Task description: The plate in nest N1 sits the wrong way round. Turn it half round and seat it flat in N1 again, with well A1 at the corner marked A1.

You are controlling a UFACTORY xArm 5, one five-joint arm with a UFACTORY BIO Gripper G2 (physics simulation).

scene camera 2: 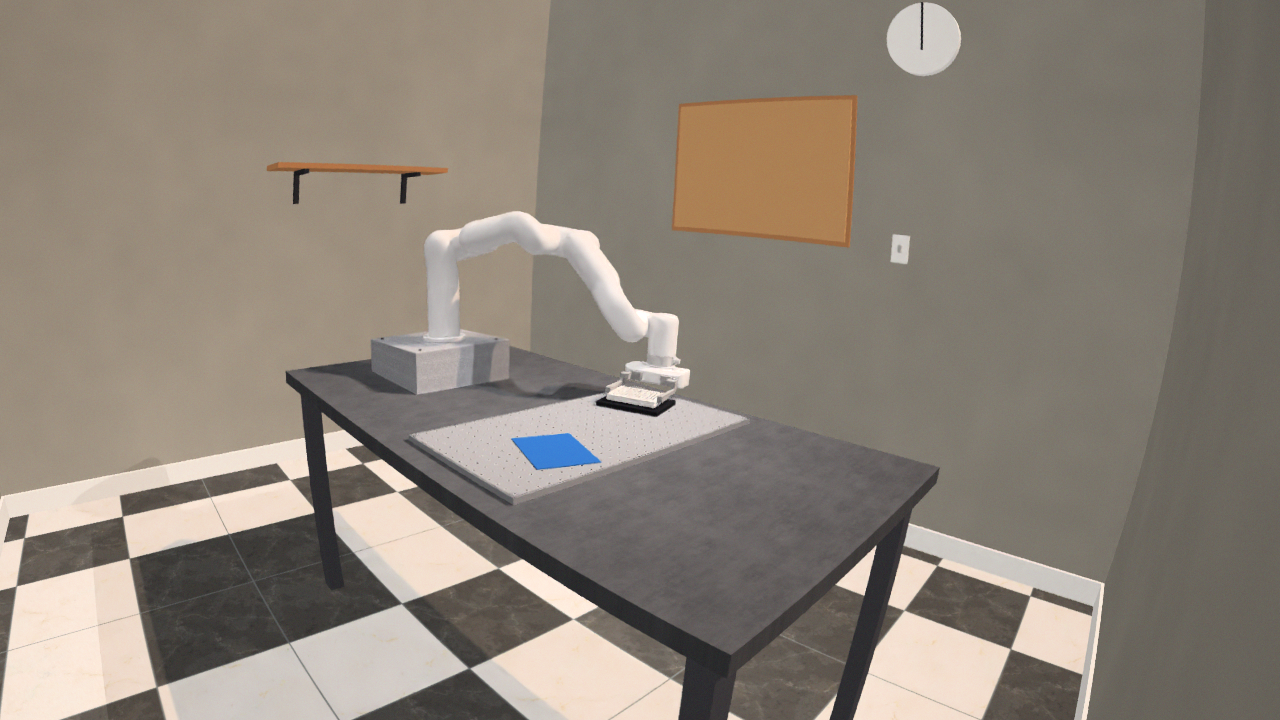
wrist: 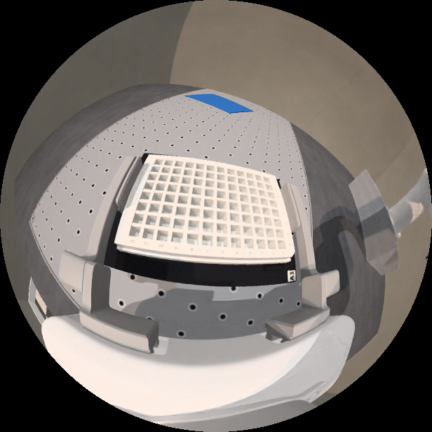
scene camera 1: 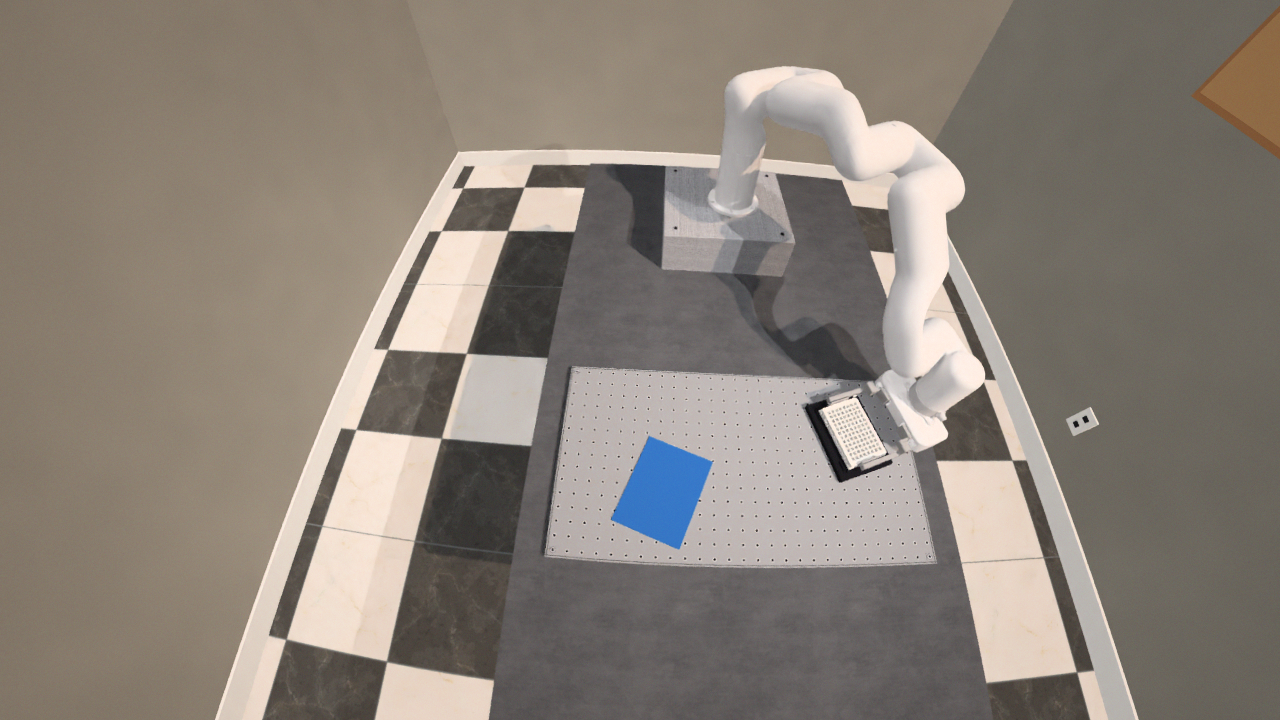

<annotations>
My gripper shows in scene camera 2, in the wrist view and in scene camera 1 (844, 433). A white well plate shows in scene camera 2 (624, 394), in the wrist view and in scene camera 1. The same spot on my gripper: (wrist: 86, 274) is (scene camera 2: 668, 380). One and the same spot on the white well plate: (wrist: 188, 209) is (scene camera 1: 863, 436).
</annotations>
